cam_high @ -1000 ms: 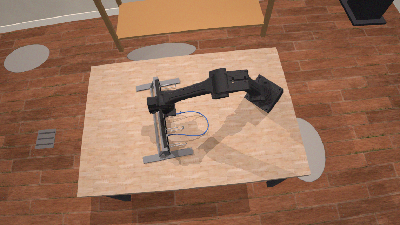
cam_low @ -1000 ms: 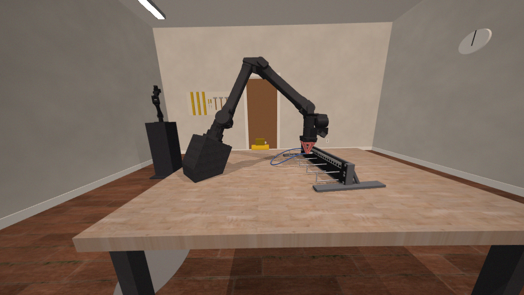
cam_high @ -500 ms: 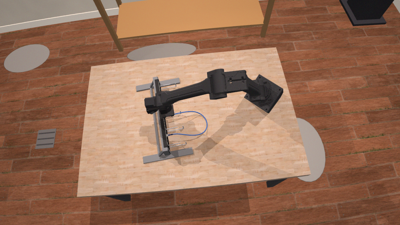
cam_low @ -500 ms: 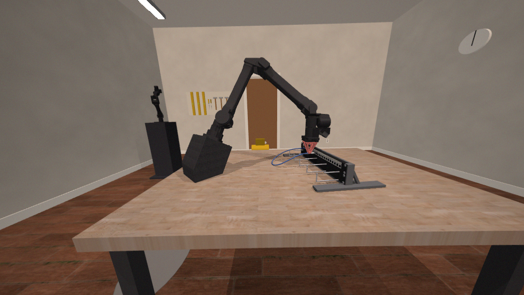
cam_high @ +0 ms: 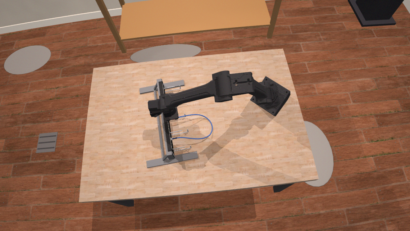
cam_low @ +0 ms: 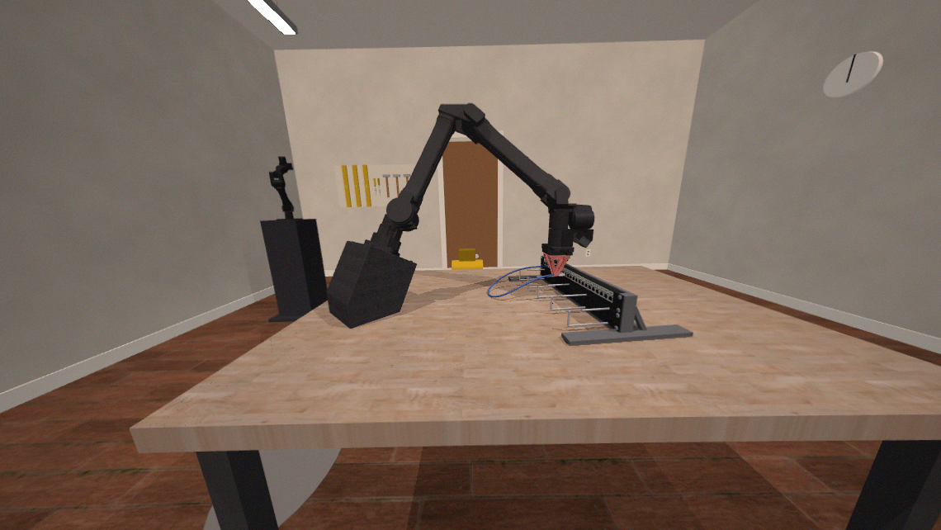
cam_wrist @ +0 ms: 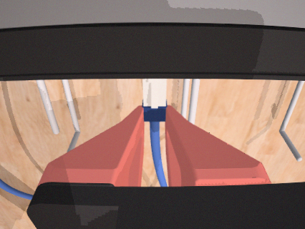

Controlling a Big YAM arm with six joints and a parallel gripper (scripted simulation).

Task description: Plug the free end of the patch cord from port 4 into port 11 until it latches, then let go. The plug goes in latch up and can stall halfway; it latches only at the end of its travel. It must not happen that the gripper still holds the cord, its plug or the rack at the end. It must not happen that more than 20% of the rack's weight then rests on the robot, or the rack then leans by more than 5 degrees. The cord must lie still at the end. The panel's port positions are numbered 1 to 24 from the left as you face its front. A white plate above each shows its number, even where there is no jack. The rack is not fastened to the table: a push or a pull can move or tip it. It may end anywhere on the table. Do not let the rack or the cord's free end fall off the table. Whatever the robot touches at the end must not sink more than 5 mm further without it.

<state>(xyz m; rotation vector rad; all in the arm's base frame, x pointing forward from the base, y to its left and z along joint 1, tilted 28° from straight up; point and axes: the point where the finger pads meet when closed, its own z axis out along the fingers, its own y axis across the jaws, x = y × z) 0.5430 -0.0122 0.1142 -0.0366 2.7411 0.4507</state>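
Now: hand 20 mm short of the white plug.
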